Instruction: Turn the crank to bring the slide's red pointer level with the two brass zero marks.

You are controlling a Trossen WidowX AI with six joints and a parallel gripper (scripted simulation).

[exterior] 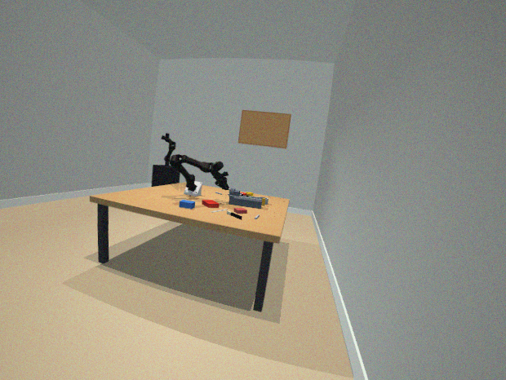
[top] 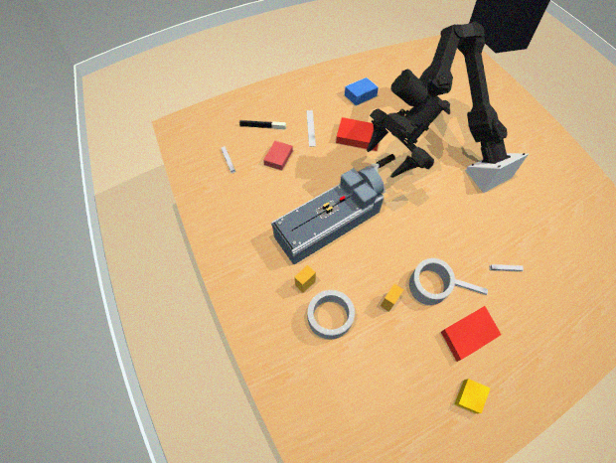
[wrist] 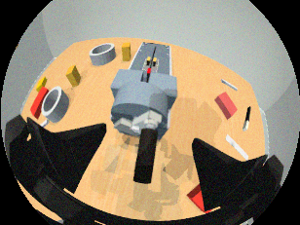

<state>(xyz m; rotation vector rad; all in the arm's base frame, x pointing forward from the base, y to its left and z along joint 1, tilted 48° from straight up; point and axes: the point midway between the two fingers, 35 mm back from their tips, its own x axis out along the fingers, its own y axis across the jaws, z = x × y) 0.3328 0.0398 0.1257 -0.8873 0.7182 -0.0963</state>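
Now: gripper tip 20 mm past the dark crank handle. Round my gripper tip: red block (200 mm ahead, 190 mm to the right, 100 mm below); then red pointer (120 mm ahead, 40 mm to the left, 30 mm below); then black marker (190 mm ahead, 320 mm to the right, 100 mm below).
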